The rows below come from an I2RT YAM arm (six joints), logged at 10 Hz.
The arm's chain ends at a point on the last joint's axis. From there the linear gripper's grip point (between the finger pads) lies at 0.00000 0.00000 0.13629 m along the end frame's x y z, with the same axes.
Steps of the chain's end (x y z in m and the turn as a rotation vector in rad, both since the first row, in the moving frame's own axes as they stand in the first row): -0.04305, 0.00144, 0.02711, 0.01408, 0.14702, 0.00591; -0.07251, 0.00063, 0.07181, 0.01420, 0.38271, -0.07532; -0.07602, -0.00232, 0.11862, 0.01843, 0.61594, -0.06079; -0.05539, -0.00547, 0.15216, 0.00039, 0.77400, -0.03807
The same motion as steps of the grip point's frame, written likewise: -0.02308, -0.00041, 0.02563, 0.01408, 0.14702, 0.00591; -0.02174, -0.00320, 0.06194, 0.01420, 0.38271, -0.07532; 0.00259, -0.00715, 0.09356, 0.01843, 0.61594, -0.06079; 0.03985, -0.00743, 0.11334, 0.00039, 0.77400, -0.03807
